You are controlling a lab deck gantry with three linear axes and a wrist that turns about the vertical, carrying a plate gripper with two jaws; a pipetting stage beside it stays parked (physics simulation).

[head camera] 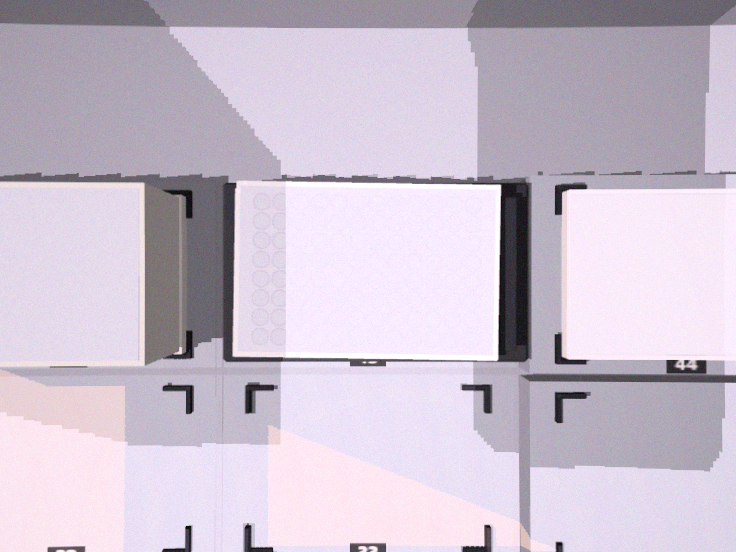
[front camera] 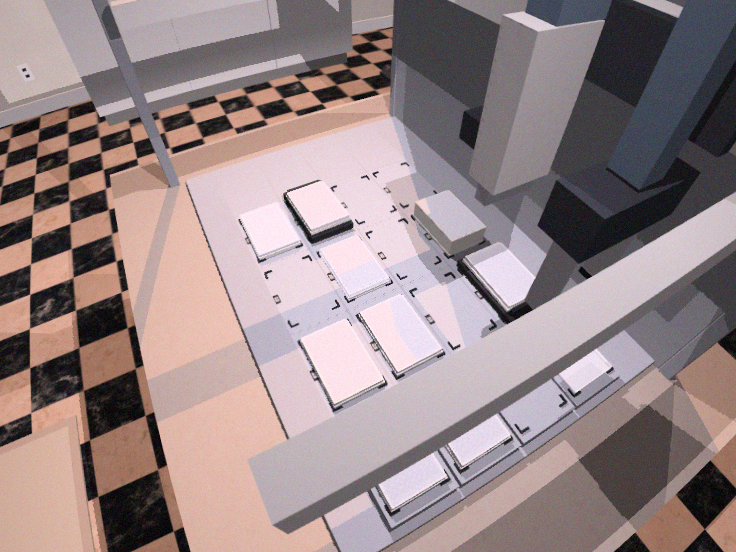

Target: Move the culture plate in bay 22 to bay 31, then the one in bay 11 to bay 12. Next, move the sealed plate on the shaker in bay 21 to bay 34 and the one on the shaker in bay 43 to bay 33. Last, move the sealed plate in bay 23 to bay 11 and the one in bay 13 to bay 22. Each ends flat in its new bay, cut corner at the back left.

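Seen in the pictures: robot's base, origin of the base link: (front camera: 240,220).
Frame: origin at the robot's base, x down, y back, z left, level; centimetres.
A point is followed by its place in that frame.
Note:
White plates lie in bay 22 (front camera: 355,267) {x -1.4, y -24.0, z 14.8 cm}, bay 11 (front camera: 270,230) {x -1.7, y -7.7, z 4.3 cm}, bay 23 (front camera: 399,332) {x -1.4, y -39.6, z 14.7 cm} and bay 13 (front camera: 341,361) {x -1.4, y -39.8, z 4.1 cm}. One plate (front camera: 318,206) {x -3.7, y -8.0, z 14.8 cm} lies on the black shaker (front camera: 332,230) {x -1.7, y -13.7, z 15.1 cm} in bay 21. Another plate (front camera: 502,274) {x -3.6, y -39.4, z 35.9 cm} (head camera: 368,270) {x -3.7, y -39.2, z 36.6 cm} lies on the black shaker (head camera: 516,267) {x -3.1, y -46.3, z 36.7 cm} in bay 43. Bays 31 (front camera: 362,199) {x 0.0, y -6.6, z 25.5 cm}, 12 (front camera: 300,291) {x 0.0, y -23.2, z 4.1 cm}, 33 (front camera: 451,308) {x 0.0, y -39.2, z 25.7 cm} (head camera: 368,475) {x 0.0, y -39.2, z 25.3 cm} and 34 (front camera: 538,409) {x -1.4, y -60.9, z 25.8 cm} hold no plate. My gripper's dark body (front camera: 612,207) {x -35.4, y -54.4, z 25.8 cm} hangs at the right in the front view, high above the deck; its jaw opening is hidden. The jaws do not show in the head view.
A tall block (front camera: 450,219) {x -4.2, y -24.1, z 35.5 cm} (head camera: 71,273) {x -4.2, y -25.8, z 36.4 cm} stands in bay 42, beside the bay 43 shaker. Plates also lie in bay 44 (front camera: 585,371) {x -2.2, y -60.2, z 36.0 cm} (head camera: 648,273) {x -2.2, y -53.2, z 36.5 cm}, bay 24 (front camera: 478,440) {x -2.9, y -60.1, z 14.7 cm} and bay 14 (front camera: 414,480) {x -2.9, y -60.2, z 4.4 cm}. A grey beam (front camera: 493,368) {x -40.0, y -62.3, z 3.7 cm} crosses the front view. The pale pipetting stage (front camera: 529,106) stands beside my gripper.

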